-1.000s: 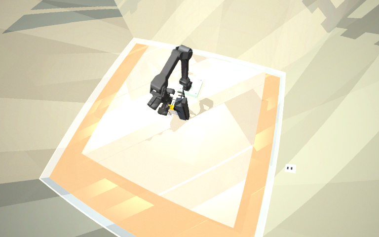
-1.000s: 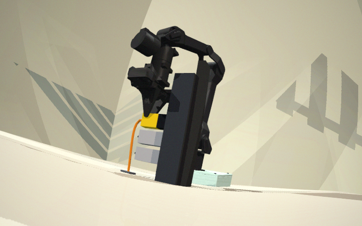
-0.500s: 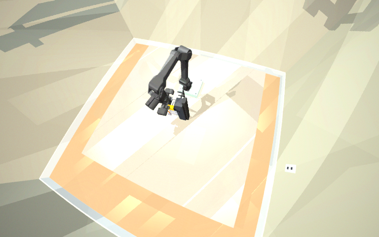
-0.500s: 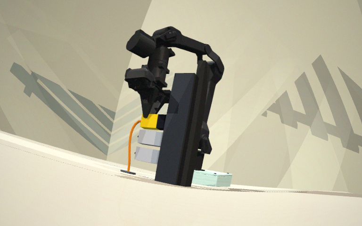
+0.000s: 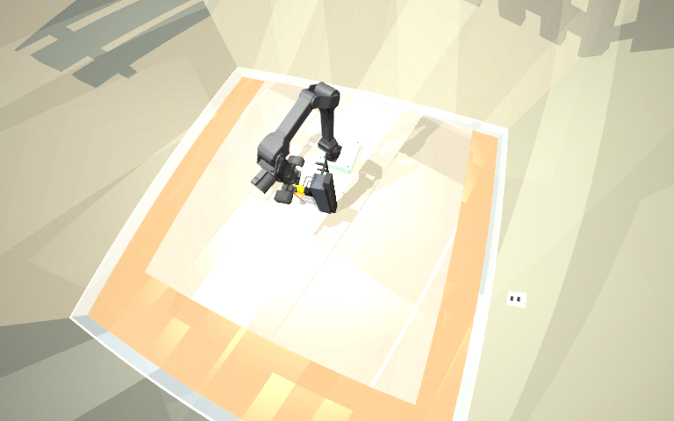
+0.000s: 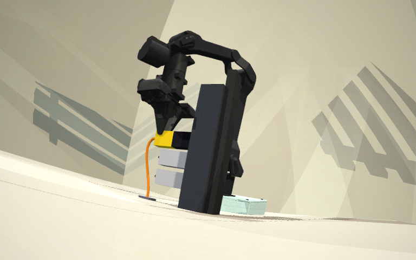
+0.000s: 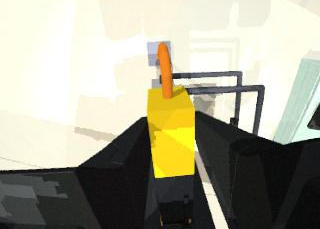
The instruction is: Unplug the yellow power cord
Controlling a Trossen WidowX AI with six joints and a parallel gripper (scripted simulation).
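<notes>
Now: the power strip 12 cm to the left of my gripper tip, 2 cm below it and 2 cm behind it. Round my gripper tip: yellow plug 3 cm to the left, 1 cm behind.
</notes>
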